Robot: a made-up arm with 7 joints.
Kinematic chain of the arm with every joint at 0, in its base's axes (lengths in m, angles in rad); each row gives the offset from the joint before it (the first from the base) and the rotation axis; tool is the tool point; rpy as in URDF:
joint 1: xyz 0 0 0.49 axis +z
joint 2: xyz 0 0 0 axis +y
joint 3: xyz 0 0 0.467 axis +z
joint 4: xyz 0.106 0 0 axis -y
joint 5: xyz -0.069 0 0.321 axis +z
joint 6: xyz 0 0 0 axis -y
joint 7: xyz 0.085 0 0 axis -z
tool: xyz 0 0 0 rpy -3.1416 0 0
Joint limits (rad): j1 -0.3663..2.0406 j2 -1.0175..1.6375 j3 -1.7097..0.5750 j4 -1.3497..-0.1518 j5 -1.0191..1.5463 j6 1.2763..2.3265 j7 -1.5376..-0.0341
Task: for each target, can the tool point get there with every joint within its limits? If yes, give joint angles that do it. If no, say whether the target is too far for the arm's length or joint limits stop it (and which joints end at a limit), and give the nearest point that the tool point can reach.
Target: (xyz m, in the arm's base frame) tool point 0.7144 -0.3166 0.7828
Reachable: yes | joints 0.1752 1.1065 -1.4610 -1.1325 1.0426 1.8388 -1.0625
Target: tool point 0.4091 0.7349 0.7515
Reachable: yes | joints 1.4353 1.2249 -1.5248 -0.6704 1.0243 1.4952 -0.3810
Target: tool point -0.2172 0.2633 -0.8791
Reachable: no: too far | nearest point -0.2797 0.4912 -0.0369 | short by 0.875 m
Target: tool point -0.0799 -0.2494 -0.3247
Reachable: no: joint limits stop it (at a limit: joint 1, joint 2, joint 4, joint 6) | nearest point 0.4749 -0.3427 -0.0141 | short by 0.643 m
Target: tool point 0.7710 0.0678 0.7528
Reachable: yes | joints -0.0457 0.6496 0.2260 -1.2312 0.1409 1.6471 -0.5415
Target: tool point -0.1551 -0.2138 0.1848
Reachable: no: joint limits stop it (at a limit: joint 1, joint 2, joint 4, joint 6) | nearest point 0.4226 -0.4954 0.0740 | short by 0.652 m
